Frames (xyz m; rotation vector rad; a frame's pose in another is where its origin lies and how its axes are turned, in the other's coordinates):
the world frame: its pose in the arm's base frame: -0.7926 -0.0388 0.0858 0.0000 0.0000 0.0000
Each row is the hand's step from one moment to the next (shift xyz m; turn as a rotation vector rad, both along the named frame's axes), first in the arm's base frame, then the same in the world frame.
Working: the arm's base frame: its pose in the world frame: 0.7926 0.0388 -0.0858 0.0000 0.0000 0.0000

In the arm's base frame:
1: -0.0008 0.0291 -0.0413 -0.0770 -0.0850 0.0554
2: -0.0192 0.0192 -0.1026 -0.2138 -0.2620 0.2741
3: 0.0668 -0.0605 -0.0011 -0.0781 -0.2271 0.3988
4: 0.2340 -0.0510 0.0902 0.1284 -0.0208 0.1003
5: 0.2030 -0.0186 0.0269 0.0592 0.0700 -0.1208
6: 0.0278 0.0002 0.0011 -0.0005 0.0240 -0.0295
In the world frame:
1: -0.0008 0.0291 -0.0413 -0.0770 -0.0850 0.0554
2: -0.0192 0.0192 -0.1026 -0.2138 -0.2620 0.2741
3: 0.0668 -0.0605 -0.0011 -0.0781 -0.2271 0.3988
4: 0.2340 -0.0510 0.0902 0.1284 -0.0208 0.1003
5: 0.2030 -0.0186 0.0269 0.0592 0.0700 -0.1208
6: 0.0278 0.0002 0.0011 -0.0005 0.0240 -0.0295

